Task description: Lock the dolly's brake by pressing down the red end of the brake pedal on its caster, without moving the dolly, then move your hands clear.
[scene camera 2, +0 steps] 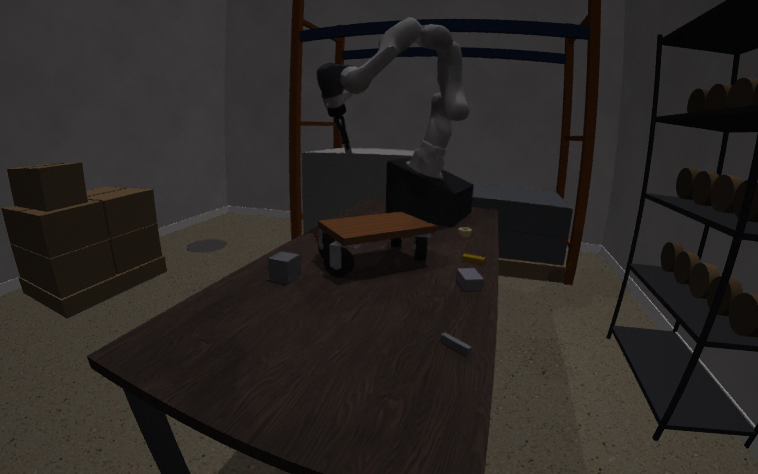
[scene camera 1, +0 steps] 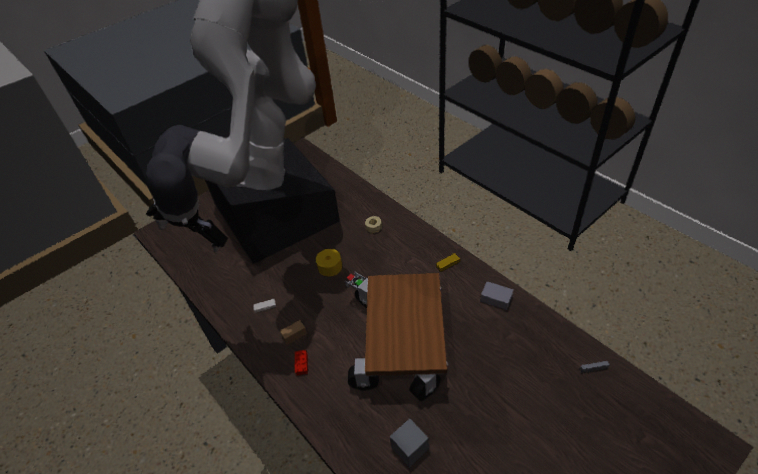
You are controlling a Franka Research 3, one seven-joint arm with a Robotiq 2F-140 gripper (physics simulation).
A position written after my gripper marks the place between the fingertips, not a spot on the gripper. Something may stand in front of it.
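Note:
My own gripper (scene camera 1: pixel 191 236) is there in the scene. I can also see a dolly (scene camera 1: pixel 404 330) (scene camera 2: pixel 351 232), which both scene camera 1 and scene camera 2 show me.

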